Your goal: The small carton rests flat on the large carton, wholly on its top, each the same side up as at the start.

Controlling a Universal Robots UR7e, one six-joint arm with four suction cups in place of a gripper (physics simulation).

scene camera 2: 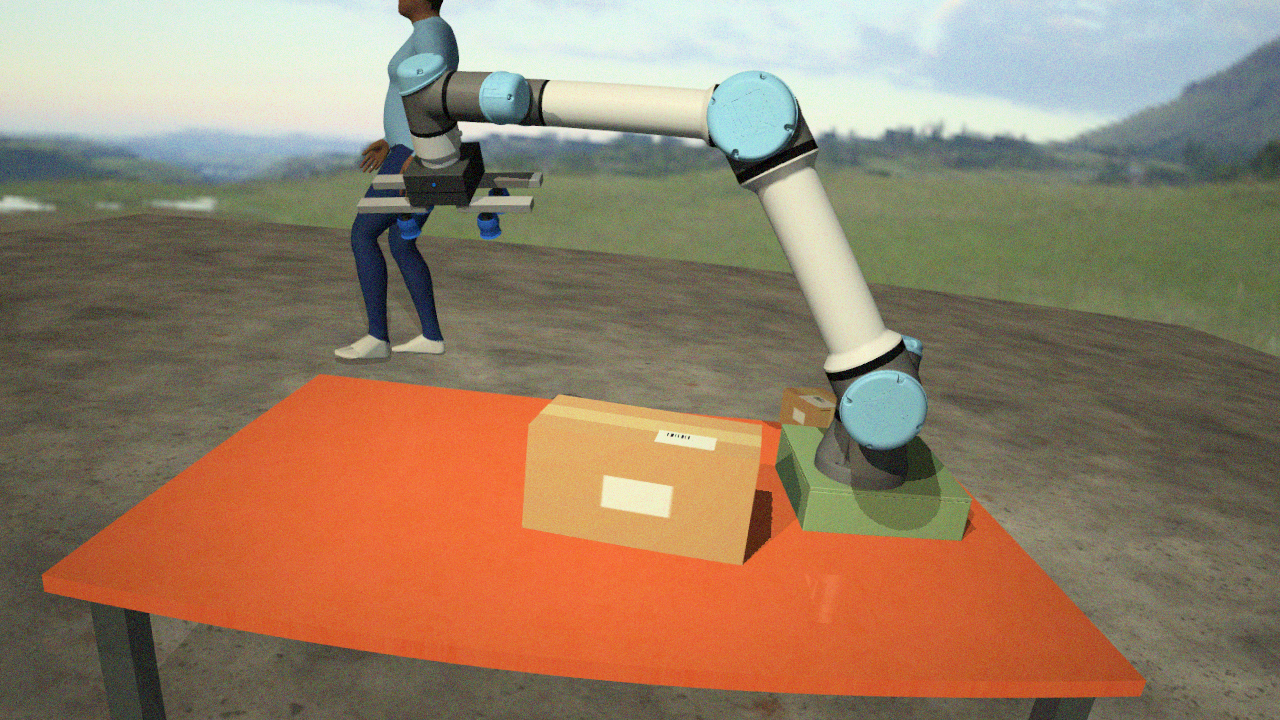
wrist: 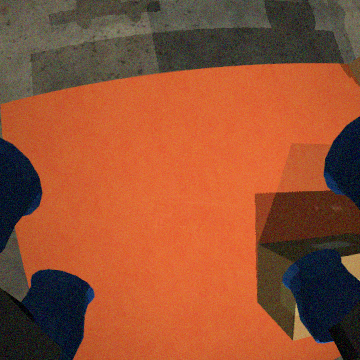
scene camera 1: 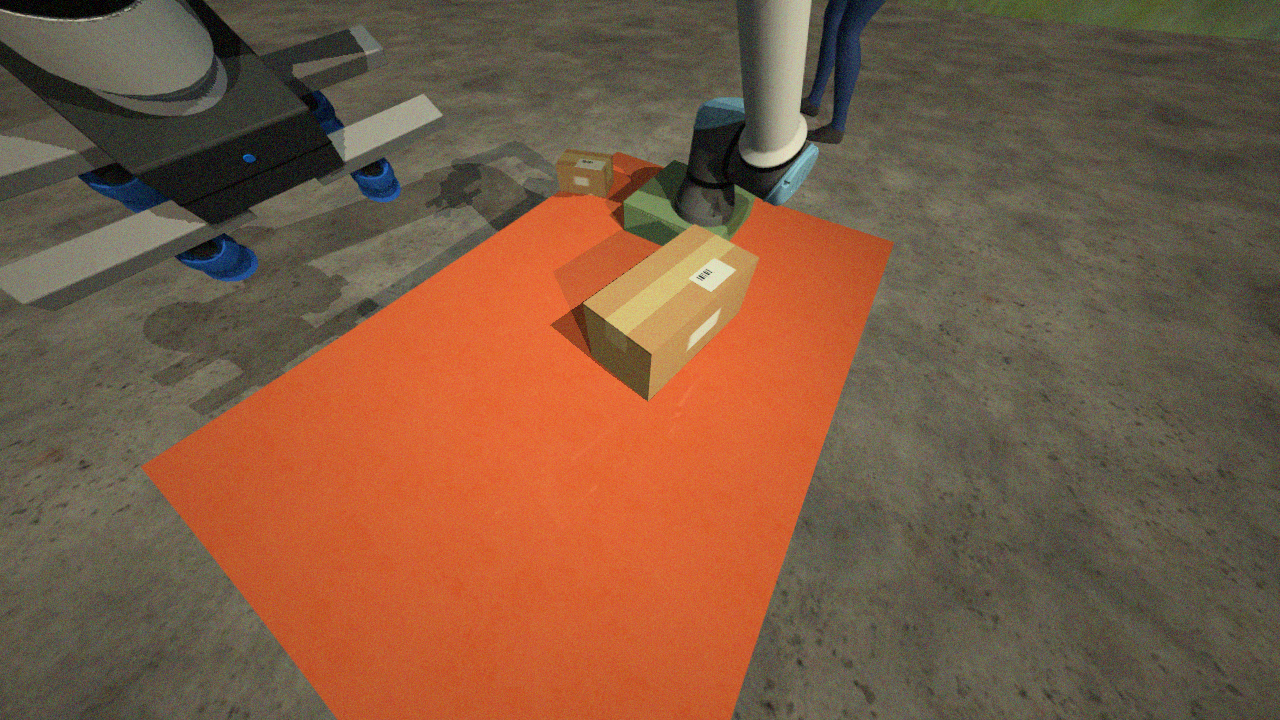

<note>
My suction head [scene camera 1: 232,262] carries nothing. The table carries a large carton [scene camera 2: 669,482] and a small carton [scene camera 1: 590,173].
The small carton shows as well in scene camera 2 [scene camera 2: 806,406]. The large carton also shows in the wrist view [wrist: 273,258] and in scene camera 1 [scene camera 1: 645,326]. My suction head shows as well in scene camera 2 [scene camera 2: 490,229] and in the wrist view [wrist: 317,280].
</note>
